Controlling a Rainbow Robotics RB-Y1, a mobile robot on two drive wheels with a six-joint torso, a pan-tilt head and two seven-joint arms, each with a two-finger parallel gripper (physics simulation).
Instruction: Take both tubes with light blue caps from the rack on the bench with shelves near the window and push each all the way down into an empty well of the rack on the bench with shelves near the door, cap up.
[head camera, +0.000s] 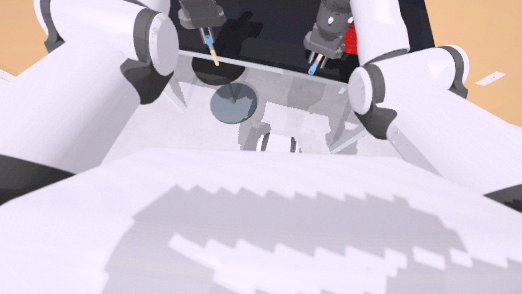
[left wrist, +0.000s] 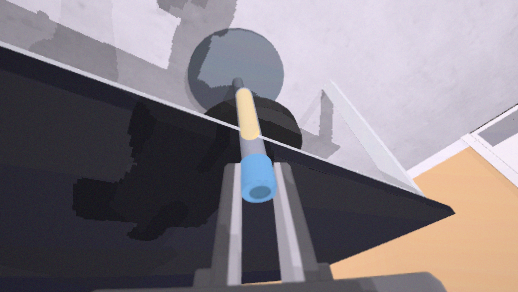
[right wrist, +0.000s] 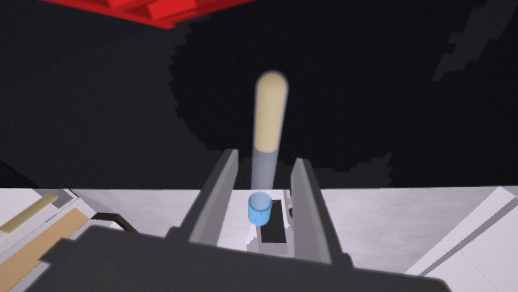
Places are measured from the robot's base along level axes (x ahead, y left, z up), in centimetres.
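Pixels of known places: left gripper, between the fingertips: (head camera: 209, 41) (left wrist: 257, 173); right gripper, between the fingertips: (head camera: 316, 64) (right wrist: 265, 163).
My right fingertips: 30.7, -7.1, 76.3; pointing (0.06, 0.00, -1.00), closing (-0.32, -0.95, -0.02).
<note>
Ahead of a thing's pixels: the offset from my right fingertips to its middle, as dx, dy, dz. "spot": to the spot under its first point. Level surfaces: height alone.
My left gripper (head camera: 208, 45) (left wrist: 257, 173) is shut on a tube with a light blue cap @[-4.2, +36.2, +2.7] (head camera: 207, 39) (left wrist: 258, 177); its yellowish lower end points away from the fingers, over the bench's edge in the picture. My right gripper (head camera: 317, 60) (right wrist: 265, 163) is open. A second tube @[+0.4, +0.0, +0.7] (head camera: 318, 61) (right wrist: 269, 120) with a light blue cap @[spot: -4.9, +1.0, +1.4] (head camera: 313, 70) (right wrist: 260, 209) shows between and beyond its fingers, apart from them in the right wrist view, near the edge of the dark bench top @[dz -0.1] (head camera: 280, 32) (left wrist: 40, 125) (right wrist: 100, 125). A red rack @[+12.3, -7.3, +2.8] (head camera: 351, 40) (right wrist: 172, 9) shows in part; its wells are hidden.
A stool with a dark seat @[+28.6, +55.9, -30.5] (head camera: 218, 74) (left wrist: 285, 120) and round grey base @[+28.6, +55.9, -74.8] (head camera: 233, 105) (left wrist: 240, 50) stands at the bench edge. A pale bench leg (head camera: 348, 142) (left wrist: 370, 145) is nearby. White furniture (right wrist: 480, 255) shows low at the right in the right wrist view.
</note>
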